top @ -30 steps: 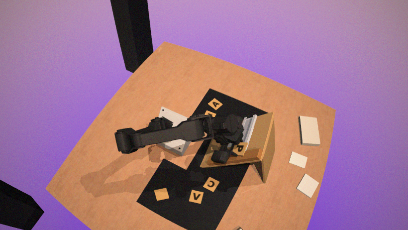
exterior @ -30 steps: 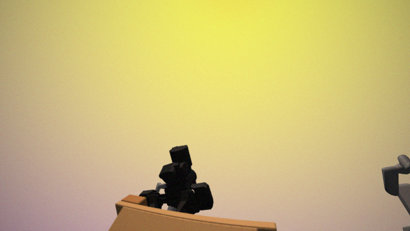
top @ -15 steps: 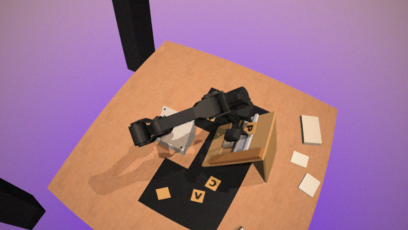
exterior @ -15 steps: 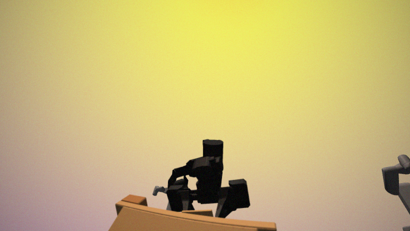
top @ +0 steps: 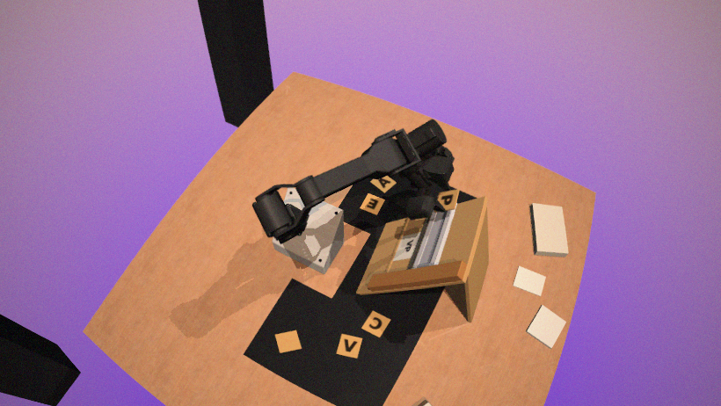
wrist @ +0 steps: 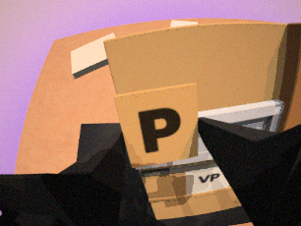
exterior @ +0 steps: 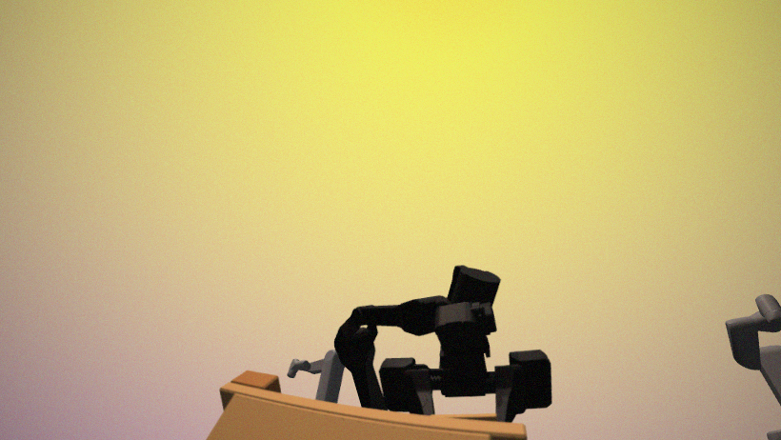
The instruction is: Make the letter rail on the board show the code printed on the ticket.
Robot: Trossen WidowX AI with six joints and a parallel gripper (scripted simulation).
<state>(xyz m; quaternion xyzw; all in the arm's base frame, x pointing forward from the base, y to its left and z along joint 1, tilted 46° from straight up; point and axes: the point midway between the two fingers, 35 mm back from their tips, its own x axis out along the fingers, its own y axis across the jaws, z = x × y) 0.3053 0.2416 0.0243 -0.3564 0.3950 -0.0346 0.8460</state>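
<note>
Now: gripper tip 15 cm above the white ticket, 7 cm to the left of it and 5 cm past it. Round my gripper tip: black mat (25 cm below, 15 cm to the right, 14 cm behind); then p tile (right at my gripper tip); then e tile (25 cm below, 22 cm behind, 5 cm to the left).
</note>
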